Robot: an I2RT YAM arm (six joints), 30 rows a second.
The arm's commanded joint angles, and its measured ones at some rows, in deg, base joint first. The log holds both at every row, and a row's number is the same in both.
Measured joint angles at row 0:
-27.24 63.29 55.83 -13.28 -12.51 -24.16
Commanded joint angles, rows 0 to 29:
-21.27 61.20 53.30 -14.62 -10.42 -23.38
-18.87 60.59 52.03 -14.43 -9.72 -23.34
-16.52 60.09 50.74 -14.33 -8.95 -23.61
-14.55 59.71 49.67 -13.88 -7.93 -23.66
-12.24 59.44 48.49 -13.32 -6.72 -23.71
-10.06 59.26 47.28 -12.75 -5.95 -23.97
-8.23 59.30 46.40 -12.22 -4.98 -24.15
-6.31 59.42 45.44 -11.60 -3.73 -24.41
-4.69 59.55 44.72 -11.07 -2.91 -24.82
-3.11 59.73 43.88 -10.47 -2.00 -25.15
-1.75 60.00 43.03 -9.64 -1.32 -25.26
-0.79 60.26 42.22 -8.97 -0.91 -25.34
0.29 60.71 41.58 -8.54 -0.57 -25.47
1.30 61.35 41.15 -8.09 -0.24 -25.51
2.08 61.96 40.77 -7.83 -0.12 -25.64
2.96 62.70 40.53 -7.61 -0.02 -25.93
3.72 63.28 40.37 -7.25 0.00 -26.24
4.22 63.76 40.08 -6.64 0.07 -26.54
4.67 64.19 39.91 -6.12 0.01 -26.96
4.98 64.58 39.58 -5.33 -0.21 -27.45
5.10 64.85 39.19 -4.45 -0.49 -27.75
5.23 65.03 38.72 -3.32 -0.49 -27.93
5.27 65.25 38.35 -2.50 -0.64 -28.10
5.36 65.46 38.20 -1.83 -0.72 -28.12
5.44 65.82 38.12 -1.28 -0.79 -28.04
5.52 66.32 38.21 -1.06 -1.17 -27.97
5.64 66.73 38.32 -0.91 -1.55 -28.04
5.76 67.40 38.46 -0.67 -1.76 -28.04
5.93 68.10 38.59 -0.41 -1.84 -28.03
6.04 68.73 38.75 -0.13 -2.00 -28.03
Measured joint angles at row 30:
5.76 67.61 38.33 -3.18 -0.67 -27.53
